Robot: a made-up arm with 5 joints. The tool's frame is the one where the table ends. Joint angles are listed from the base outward.
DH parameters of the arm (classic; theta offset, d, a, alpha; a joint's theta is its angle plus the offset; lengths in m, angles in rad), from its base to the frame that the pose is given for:
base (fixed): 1.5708 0.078 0 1.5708
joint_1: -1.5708 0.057 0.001 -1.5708
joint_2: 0 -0.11 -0.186 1.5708
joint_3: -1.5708 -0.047 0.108 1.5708
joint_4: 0 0.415 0.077 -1.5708
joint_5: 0 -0.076 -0.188 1.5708
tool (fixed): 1.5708 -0.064 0 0
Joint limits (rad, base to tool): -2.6..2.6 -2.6..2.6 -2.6..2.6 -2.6..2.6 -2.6..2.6
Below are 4 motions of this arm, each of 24 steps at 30 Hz.
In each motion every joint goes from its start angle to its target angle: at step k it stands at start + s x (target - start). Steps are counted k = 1, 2, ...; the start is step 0. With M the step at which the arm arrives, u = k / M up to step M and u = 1 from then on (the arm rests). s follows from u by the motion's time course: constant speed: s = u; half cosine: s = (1 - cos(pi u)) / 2; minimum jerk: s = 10 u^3 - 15 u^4 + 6 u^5.
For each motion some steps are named. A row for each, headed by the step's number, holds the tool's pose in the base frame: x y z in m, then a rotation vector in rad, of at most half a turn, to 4 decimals.
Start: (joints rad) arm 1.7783 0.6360 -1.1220 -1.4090 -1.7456
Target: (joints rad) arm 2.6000 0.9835 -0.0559 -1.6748 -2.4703
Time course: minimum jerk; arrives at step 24
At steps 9, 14, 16, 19, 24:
9: 0.1329 -0.4476 -0.0741 -1.0445 0.9594 0.3810
14: 0.2307 -0.3794 -0.2867 -0.8712 0.7556 1.0689
16: 0.2709 -0.3218 -0.3554 -0.8199 0.6007 1.2988
19: 0.3148 -0.2413 -0.4169 -0.7717 0.3910 1.5201
24: 0.3343 -0.1996 -0.4391 -0.7524 0.2837 1.6088

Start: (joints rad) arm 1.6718 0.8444 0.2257 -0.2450 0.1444
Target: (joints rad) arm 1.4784 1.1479 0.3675 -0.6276 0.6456
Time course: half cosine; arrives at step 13
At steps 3, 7, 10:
3: 0.4452 -0.4136 -0.1305 1.7784 1.0869 0.3643
7: 0.5428 -0.3752 -0.1274 1.7498 1.4056 0.1046
10: 0.6029 -0.3389 -0.1406 1.6897 1.5924 -0.1354

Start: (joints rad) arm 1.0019 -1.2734 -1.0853 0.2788 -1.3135
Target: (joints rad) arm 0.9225 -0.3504 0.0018 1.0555 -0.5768
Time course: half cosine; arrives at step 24
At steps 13, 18, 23, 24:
13: -0.3315 -0.3105 0.1086 -0.6281 -0.7171 -0.1325
18: -0.2559 -0.4109 0.1053 -0.1394 -0.8922 0.3363
23: -0.2136 -0.4550 0.0953 0.1196 -0.9426 0.5415
24: -0.2123 -0.4563 0.0949 0.1275 -0.9438 0.5474

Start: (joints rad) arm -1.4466 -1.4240 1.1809 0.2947 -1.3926
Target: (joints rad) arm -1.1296 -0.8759 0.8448 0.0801 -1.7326
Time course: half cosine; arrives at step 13
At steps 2, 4, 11, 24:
2: -0.0153 -0.1353 0.4675 -1.3194 -1.4665 1.1090
4: -0.0309 -0.1499 0.4736 -1.4198 -1.4437 0.9329
11: -0.1088 -0.2013 0.5068 -1.8379 -1.1290 0.2368
24: -0.1149 -0.2039 0.5102 -1.8680 -1.0916 0.1922

